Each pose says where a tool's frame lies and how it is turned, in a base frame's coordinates. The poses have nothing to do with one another.
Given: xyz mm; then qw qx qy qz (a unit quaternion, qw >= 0).
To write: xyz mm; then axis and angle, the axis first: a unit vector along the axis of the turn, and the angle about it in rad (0 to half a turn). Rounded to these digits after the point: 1 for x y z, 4 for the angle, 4 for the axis.
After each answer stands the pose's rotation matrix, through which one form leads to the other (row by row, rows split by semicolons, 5 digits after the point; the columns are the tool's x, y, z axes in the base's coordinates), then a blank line. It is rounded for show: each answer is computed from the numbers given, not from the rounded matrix.
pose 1, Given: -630.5 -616.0 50.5 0.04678 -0.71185 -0.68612 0.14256
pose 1, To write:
-630.5 -616.0 50.5 -0.7126 -0.6869 0.1427 3.0480
0.01783 0.96349 -0.26716; 0.99016 -0.05410 -0.12903; -0.13877 -0.26223 -0.95498

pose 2, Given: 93.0 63.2 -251.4 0.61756 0.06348 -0.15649 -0.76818
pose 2, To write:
93.0 63.2 -251.4 0.0807 -0.1990 -0.9767 1.8103
-0.22918 0.92893 -0.29081; -0.96866 -0.18826 0.16202; 0.09576 0.31883 0.94296

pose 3, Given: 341.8 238.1 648.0 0.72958 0.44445 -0.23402 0.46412
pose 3, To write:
341.8 238.1 648.0 0.6499 -0.3422 0.6786 1.5062
0.45965 -0.88525 0.07108; 0.46921 0.17411 -0.86575; 0.75403 0.43130 0.49540

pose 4, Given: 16.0 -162.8 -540.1 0.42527 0.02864 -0.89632 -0.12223
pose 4, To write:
16.0 -162.8 -540.1 0.0316 -0.9903 -0.1351 2.2631
-0.63665 0.05262 -0.76935; -0.15530 0.96848 0.19475; 0.75535 0.24347 -0.60841

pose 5, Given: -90.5 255.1 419.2 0.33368 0.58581 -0.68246 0.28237
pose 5, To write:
-90.5 255.1 419.2 0.6214 -0.7240 0.2995 2.4612
-0.09097 -0.98803 -0.12462; -0.61114 0.15419 -0.77636; 0.78628 0.00553 -0.61785

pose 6, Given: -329.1 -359.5 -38.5 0.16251 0.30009 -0.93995 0.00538
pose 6, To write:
-329.1 -359.5 -38.5 0.3041 -0.9526 0.0055 2.8151
-0.76707 -0.56589 -0.30227; -0.56239 0.81983 -0.10765; 0.30873 0.08742 -0.94712

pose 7, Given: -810.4 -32.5 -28.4 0.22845 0.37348 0.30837 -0.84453
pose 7, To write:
-810.4 -32.5 -28.4 0.3836 0.3167 -0.8675 2.6806
-0.61665 0.61621 -0.48994; -0.15553 -0.70544 -0.69150; -0.77172 -0.35021 0.53084

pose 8, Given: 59.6 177.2 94.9 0.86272 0.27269 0.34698 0.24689
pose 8, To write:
59.6 177.2 94.9 0.5393 0.6862 0.4882 1.0603
0.63730 -0.23676 0.73335; 0.61523 0.72937 -0.29918; -0.46405 0.64184 0.61049

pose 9, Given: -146.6 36.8 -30.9 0.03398 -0.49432 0.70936 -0.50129
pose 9, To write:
-146.6 36.8 -30.9 -0.4946 0.7098 -0.5016 3.0736
-0.50898 -0.66724 0.54381; -0.73538 0.00870 -0.67760; 0.44739 -0.74479 -0.49510

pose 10, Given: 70.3 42.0 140.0 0.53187 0.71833 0.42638 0.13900
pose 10, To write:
70.3 42.0 140.0 0.8483 0.5035 0.1641 2.0200
0.59776 0.46470 0.65325; 0.76042 -0.07063 -0.64558; -0.25386 0.88265 -0.39559

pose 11, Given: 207.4 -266.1 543.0 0.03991 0.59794 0.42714 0.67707
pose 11, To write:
207.4 -266.1 543.0 0.5984 0.4275 0.6776 3.0618
-0.28175 0.45677 0.84379; 0.56485 -0.63192 0.53068; 0.77560 0.62614 -0.07996

